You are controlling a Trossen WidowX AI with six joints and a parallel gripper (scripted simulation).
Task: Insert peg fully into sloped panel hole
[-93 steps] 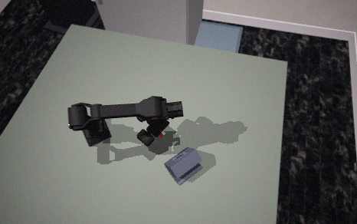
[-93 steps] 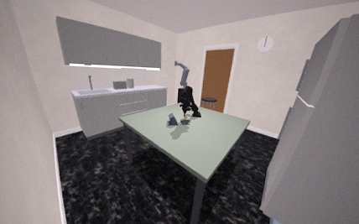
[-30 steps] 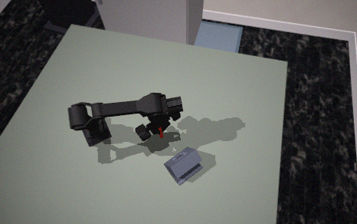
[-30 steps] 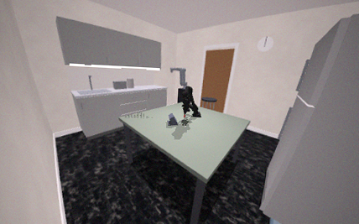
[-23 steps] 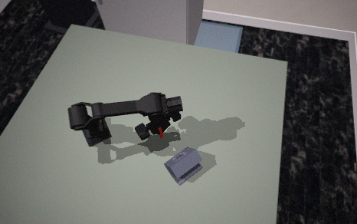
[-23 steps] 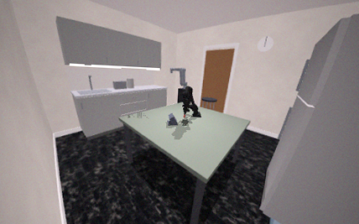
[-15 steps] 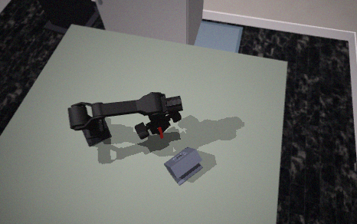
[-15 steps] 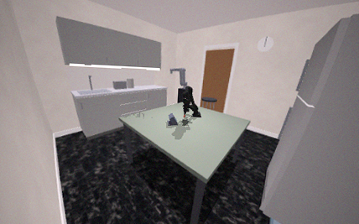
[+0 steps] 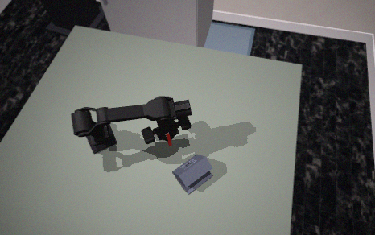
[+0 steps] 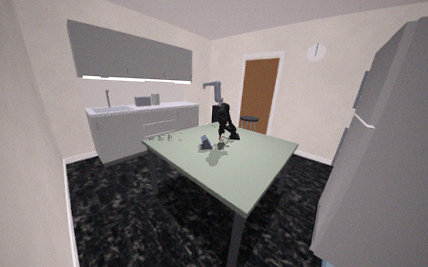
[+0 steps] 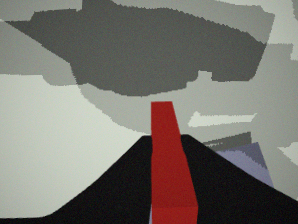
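Right now my hand is 30 mm above the red peg.
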